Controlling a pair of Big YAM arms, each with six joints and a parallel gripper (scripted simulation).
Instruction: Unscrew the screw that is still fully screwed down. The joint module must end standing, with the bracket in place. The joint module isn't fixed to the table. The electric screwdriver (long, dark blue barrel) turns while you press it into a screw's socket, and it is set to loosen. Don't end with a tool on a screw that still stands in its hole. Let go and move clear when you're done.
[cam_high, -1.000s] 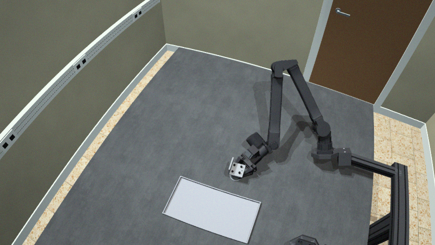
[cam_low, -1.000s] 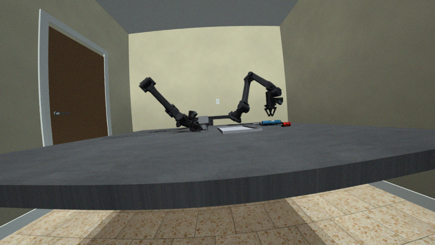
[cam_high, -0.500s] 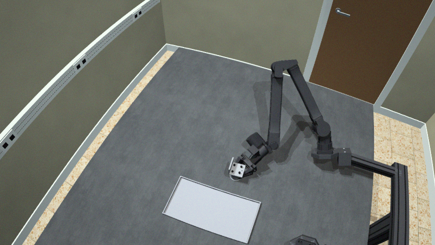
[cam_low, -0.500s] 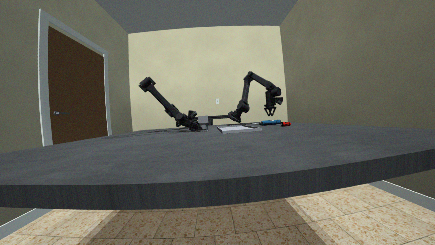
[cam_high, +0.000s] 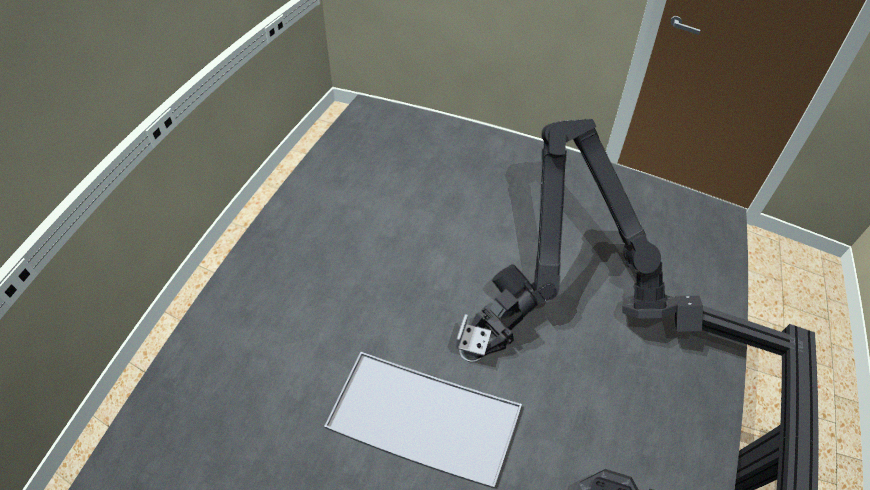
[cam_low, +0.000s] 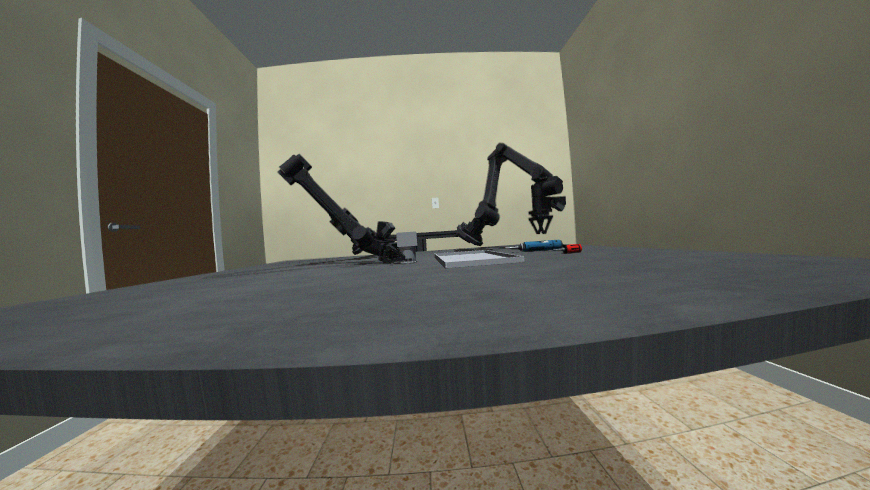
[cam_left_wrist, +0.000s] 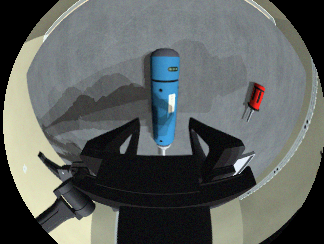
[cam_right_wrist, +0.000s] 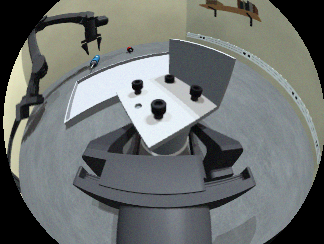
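My right gripper is now 50 mm below the grey bracket. The rest, counted from my right hand: flat white tray: 220 mm to the left, 40 mm ahead, 20 mm below; then red-handled screwdriver: 550 mm to the left, 100 mm ahead, 10 mm below.
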